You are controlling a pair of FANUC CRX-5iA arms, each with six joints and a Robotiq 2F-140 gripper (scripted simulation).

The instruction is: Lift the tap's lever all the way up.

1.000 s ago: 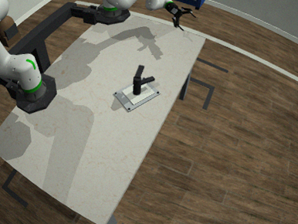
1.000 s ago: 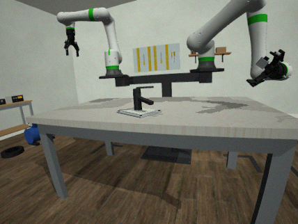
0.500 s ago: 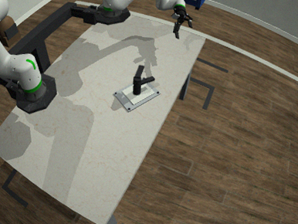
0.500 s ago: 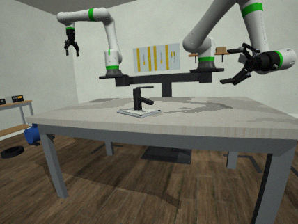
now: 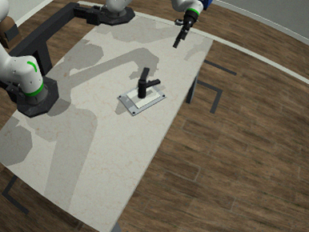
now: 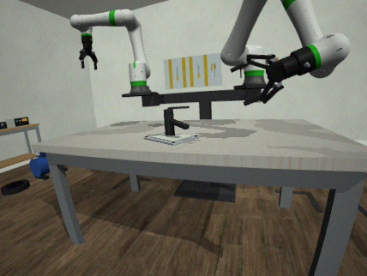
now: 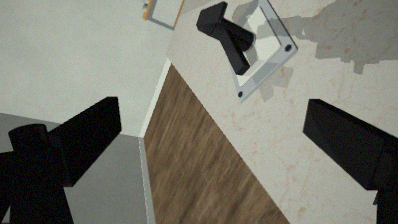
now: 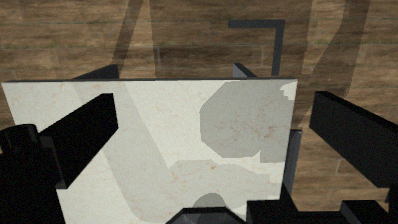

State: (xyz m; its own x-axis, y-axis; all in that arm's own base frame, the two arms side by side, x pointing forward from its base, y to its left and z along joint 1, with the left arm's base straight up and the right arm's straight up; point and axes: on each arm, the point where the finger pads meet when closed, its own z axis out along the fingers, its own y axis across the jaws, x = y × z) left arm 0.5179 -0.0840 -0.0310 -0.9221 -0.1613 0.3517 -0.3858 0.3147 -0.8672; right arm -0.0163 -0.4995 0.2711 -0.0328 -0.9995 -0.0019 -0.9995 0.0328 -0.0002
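Right now my left hand is 90 mm past the flat lever, 290 mm to the left of it and 80 mm above it. Also, from my left hand: black tap: 70 mm behind, 320 mm to the right, 120 mm below; grey base plate: 80 mm behind, 340 mm to the right, 220 mm below.
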